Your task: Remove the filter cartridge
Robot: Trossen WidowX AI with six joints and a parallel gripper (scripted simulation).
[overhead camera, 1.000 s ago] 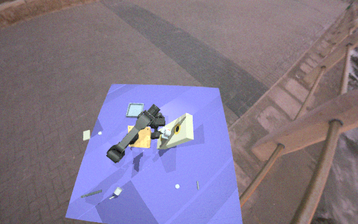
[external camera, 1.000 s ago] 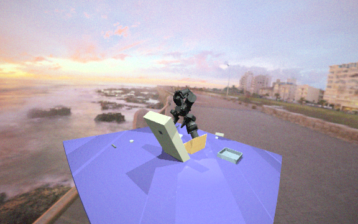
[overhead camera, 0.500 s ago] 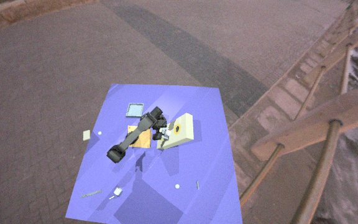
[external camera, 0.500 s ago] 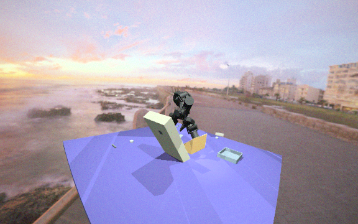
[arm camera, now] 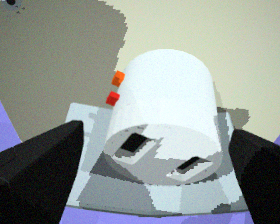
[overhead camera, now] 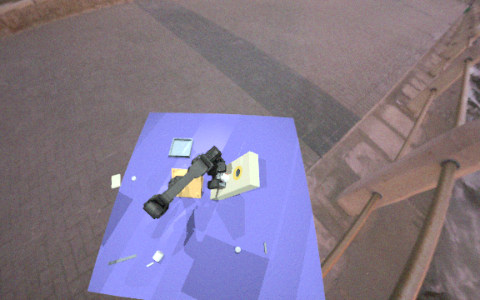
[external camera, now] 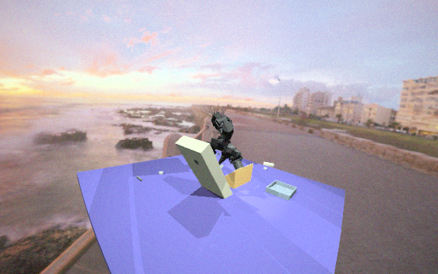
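Right now my gripper tip is 5 cm short of the service panel and 2 cm above it. From my gripper tip the other things lie so: round filter cartridge right at my gripper tip; light-blue tray 33 cm behind, 29 cm to the left, 17 cm below; thin stick 25 cm ahead, 37 cm to the right, 17 cm below.
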